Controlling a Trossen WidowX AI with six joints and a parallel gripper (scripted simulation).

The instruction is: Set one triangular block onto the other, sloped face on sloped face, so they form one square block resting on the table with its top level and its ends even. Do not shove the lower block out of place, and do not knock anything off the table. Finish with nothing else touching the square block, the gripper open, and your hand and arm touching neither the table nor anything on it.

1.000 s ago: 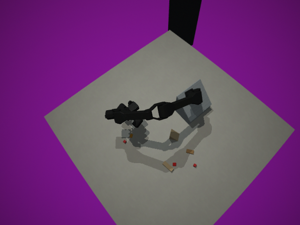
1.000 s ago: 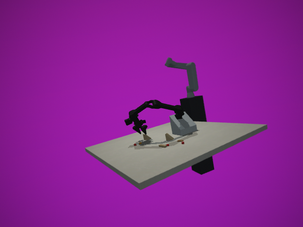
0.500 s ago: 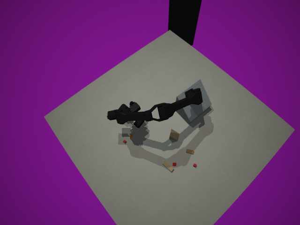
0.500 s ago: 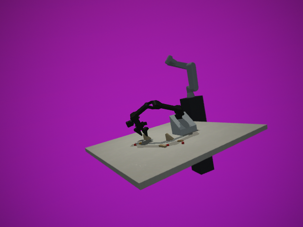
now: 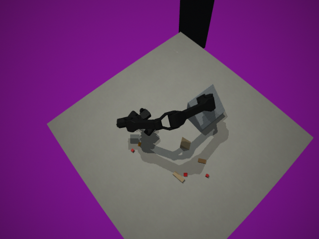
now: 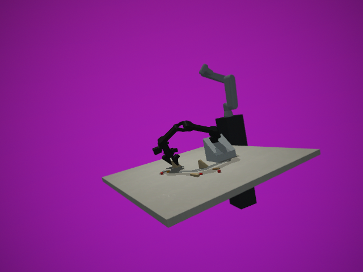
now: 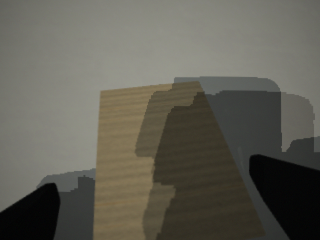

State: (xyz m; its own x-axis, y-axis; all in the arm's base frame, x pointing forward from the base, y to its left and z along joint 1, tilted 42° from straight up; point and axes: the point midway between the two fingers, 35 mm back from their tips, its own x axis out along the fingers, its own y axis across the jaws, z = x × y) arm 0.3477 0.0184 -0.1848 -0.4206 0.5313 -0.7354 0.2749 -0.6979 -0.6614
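The orange cube is 100 mm ahead of my gripper tip, 90 mm to the left of it and 10 mm below it.
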